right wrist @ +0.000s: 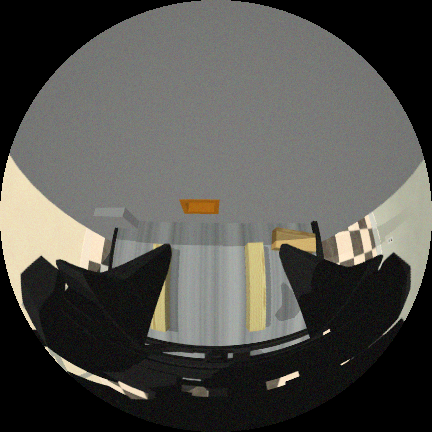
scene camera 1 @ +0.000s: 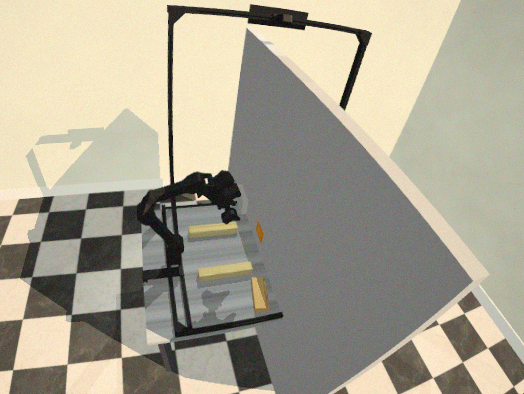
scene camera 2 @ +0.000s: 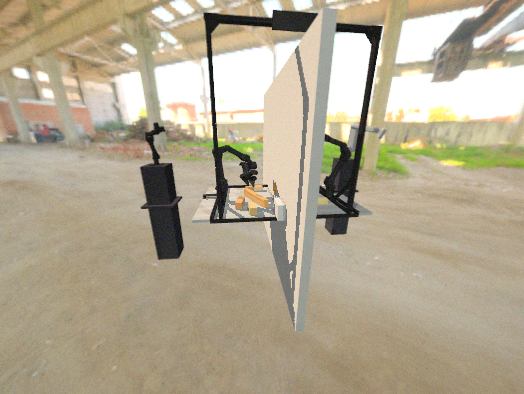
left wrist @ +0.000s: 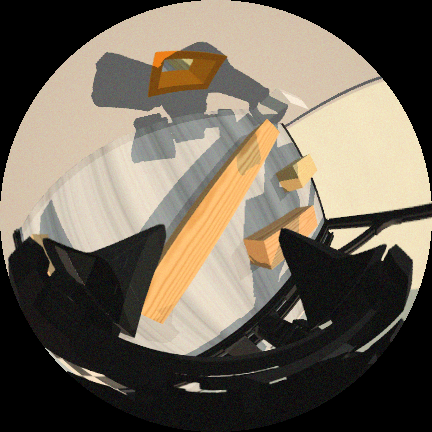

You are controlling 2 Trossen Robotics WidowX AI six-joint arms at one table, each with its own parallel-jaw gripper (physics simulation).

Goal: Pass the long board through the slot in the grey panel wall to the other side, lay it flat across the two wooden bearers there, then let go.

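Pixels of known places: left gripper, fingertip midpoint: (scene camera 2: 251, 186) (left wrist: 224, 232); right gripper, fingertip midpoint: (right wrist: 227, 250) (scene camera 1: 237, 212); left arm's base, origin of the base link: (left wrist: 266, 324); right arm's base, origin of the base link: (right wrist: 215, 357) (scene camera 1: 173, 259) (scene camera 2: 329, 194).
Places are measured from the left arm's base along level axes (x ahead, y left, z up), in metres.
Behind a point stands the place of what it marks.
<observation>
The long board (scene camera 2: 256, 197) {x 0.279, y -0.095, z 0.027 m} (left wrist: 215, 220) {x 0.251, y 0.000, z 0.040 m} lies slantwise on the table on the left arm's side of the grey panel wall (scene camera 1: 325, 200) {x 0.483, y 0.327, z 0.653 m} (scene camera 2: 285, 125) {x 0.432, y -0.311, z 0.543 m} (right wrist: 215, 100) {x 0.482, y -0.010, z 0.337 m}. The orange-rimmed slot (scene camera 1: 259, 232) {x 0.476, y -0.060, z 0.059 m} (left wrist: 153, 81) {x 0.431, y -0.002, z 0.073 m} (right wrist: 200, 201) {x 0.486, y -0.040, z 0.112 m} is low in that wall. My left gripper (scene camera 2: 250, 183) {x 0.247, y 0.016, z 0.083 m} (left wrist: 224, 232) {x 0.247, y 0.016, z 0.083 m} is open and empty above the board, which runs between its fingertips in the left wrist view. My right gripper (scene camera 1: 230, 217) {x 0.632, y 0.000, z 0.288 m} (right wrist: 227, 250) {x 0.632, y 0.000, z 0.288 m} is open and empty on the other side. Two pale wooden bearers, one (scene camera 1: 212, 230) {x 0.703, y -0.138, z 0.022 m} (right wrist: 160, 320) {x 0.787, y -0.147, z 0.025 m} and another (scene camera 1: 225, 270) {x 0.687, y 0.115, z 0.025 m} (right wrist: 256, 285) {x 0.678, y 0.104, z 0.025 m}, lie roughly parallel there, below it.
A shorter wooden block (left wrist: 280, 237) and a small pale block (left wrist: 297, 172) {x 0.240, y -0.203, z 0.031 m} lie right of the board in the left wrist view. Another block (scene camera 1: 259, 296) {x 0.566, y 0.273, z 0.019 m} (right wrist: 295, 242) {x 0.565, y 0.244, z 0.019 m} lies by the wall on the bearers' side. A whitish box (scene camera 2: 280, 209) {x 0.399, y -0.415, z 0.053 m} (right wrist: 110, 212) {x 0.500, y -0.325, z 0.080 m} juts from the wall.
</observation>
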